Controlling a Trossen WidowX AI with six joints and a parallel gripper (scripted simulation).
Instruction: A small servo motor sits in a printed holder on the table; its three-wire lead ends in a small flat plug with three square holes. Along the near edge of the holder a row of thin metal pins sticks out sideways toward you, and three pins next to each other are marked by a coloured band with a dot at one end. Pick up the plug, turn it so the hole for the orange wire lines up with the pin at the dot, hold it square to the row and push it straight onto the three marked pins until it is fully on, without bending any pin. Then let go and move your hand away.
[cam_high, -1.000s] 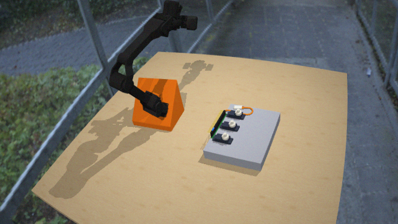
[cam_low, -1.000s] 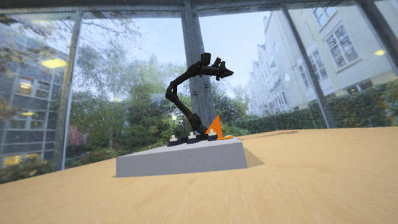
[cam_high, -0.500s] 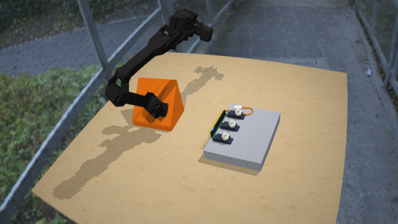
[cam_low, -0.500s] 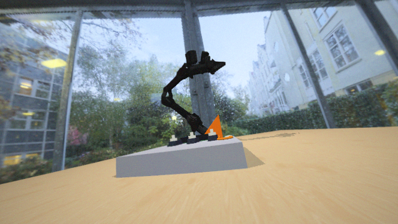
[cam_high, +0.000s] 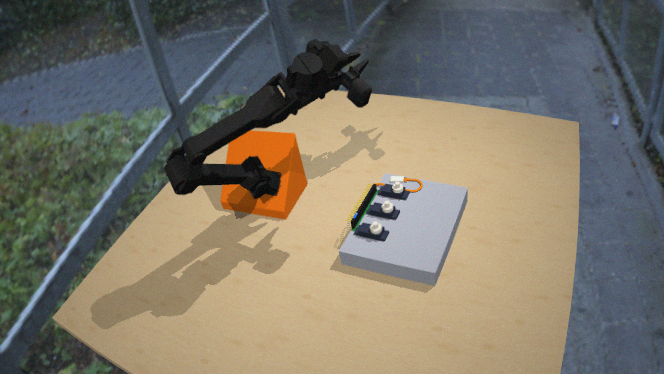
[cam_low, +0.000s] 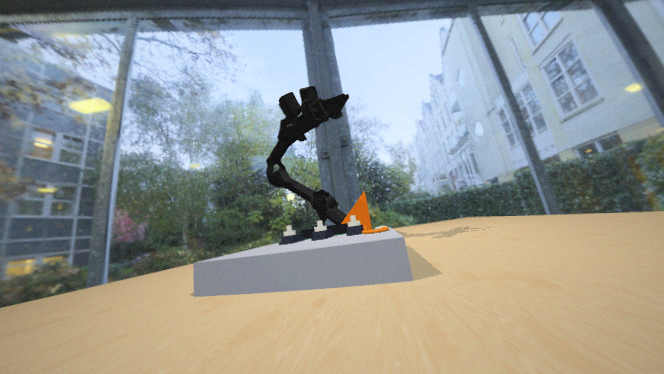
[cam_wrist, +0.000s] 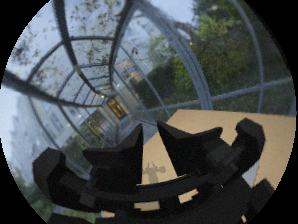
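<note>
Right now the grey printed holder is 150 mm ahead of my gripper tip, 120 mm to the right of it and 400 mm below it.
</note>
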